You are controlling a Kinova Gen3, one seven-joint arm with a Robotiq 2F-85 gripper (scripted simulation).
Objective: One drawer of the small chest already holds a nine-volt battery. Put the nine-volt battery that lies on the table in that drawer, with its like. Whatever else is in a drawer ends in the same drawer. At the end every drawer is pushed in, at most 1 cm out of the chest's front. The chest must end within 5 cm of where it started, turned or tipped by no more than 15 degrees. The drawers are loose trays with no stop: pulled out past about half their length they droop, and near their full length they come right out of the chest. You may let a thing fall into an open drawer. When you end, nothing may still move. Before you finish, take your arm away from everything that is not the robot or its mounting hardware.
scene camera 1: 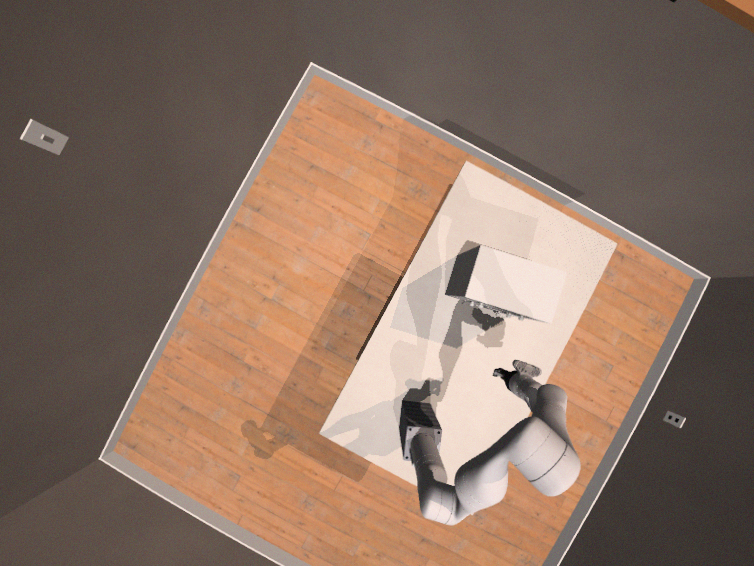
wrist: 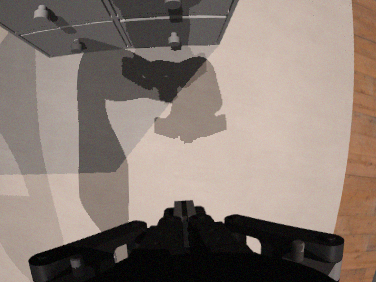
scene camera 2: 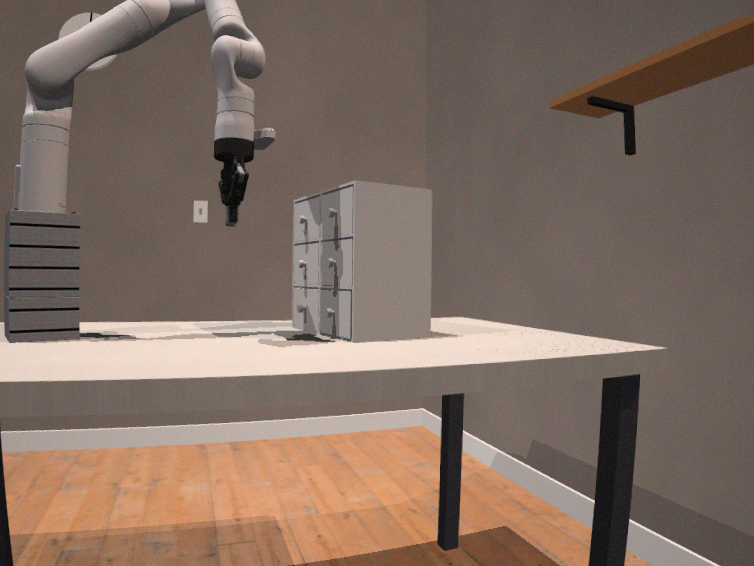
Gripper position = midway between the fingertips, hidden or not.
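Note:
I can see my gripper (scene camera 2: 231, 226), and the wrist view shows the gripper (wrist: 184, 213) as well. There is a white chest (scene camera 1: 484, 274). I also see a drawer (scene camera 2: 337, 304) and a drawer (scene camera 2: 306, 299), along with a drawer (scene camera 2: 307, 255) and a drawer (scene camera 2: 306, 228).

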